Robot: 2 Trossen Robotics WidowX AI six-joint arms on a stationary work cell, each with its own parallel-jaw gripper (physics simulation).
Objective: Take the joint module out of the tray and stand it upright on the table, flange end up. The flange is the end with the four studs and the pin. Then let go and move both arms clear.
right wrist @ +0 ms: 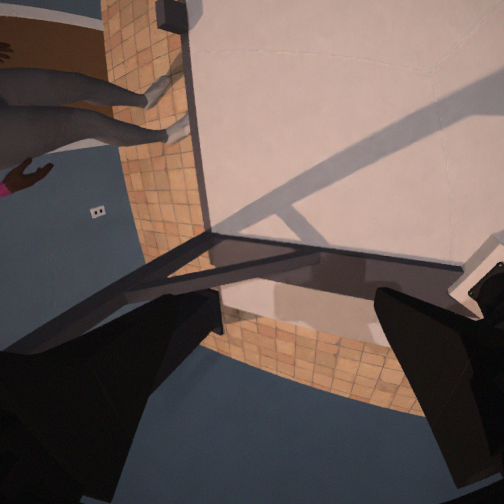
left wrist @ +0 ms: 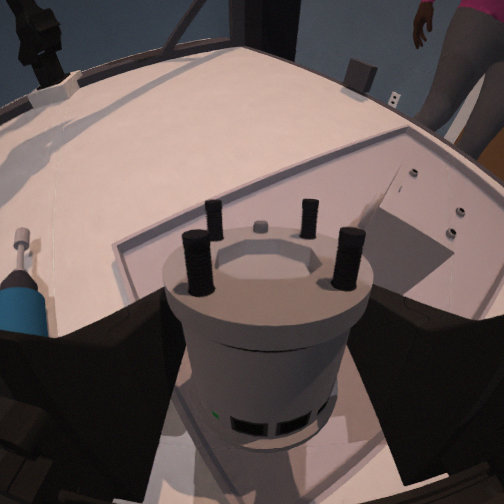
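In the left wrist view my left gripper [left wrist: 265, 350] is shut on the grey joint module [left wrist: 265, 325]. The module stands upright between the fingers, flange end up, with its black studs [left wrist: 347, 257] and small pin [left wrist: 260, 226] on top. Its lower end is over the near edge of the pale tray [left wrist: 350, 220]; I cannot tell whether it touches the surface. In the right wrist view my right gripper [right wrist: 300, 350] is open and empty, out past the table's edge [right wrist: 320, 255] above the floor.
A blue-handled tool [left wrist: 20, 295] lies on the table at the left. A white bracket [left wrist: 55, 89] with the other arm's base sits at the far left edge. A person [left wrist: 460, 65] stands beyond the table. A small dark box [left wrist: 360, 75] sits at the far edge.
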